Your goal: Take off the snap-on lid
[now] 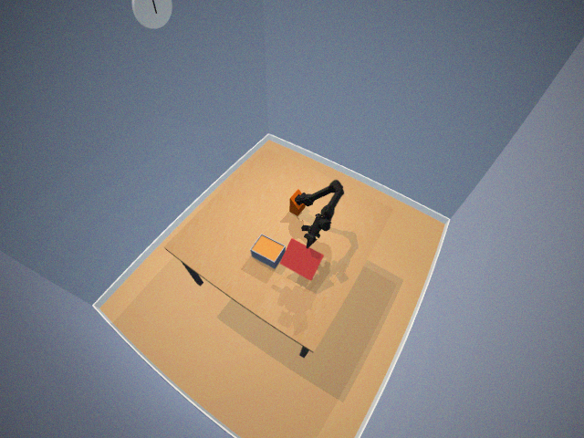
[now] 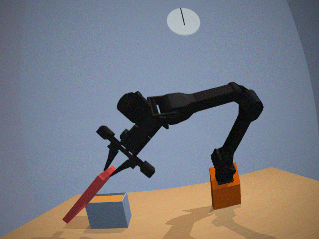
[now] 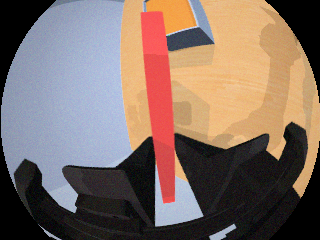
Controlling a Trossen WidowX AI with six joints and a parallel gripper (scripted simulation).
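The red lid is 70 mm ahead of my gripper tip and 50 mm below it. Round my gripper tip: storage box: 250 mm to the right, 170 mm below, 90 mm ahead.
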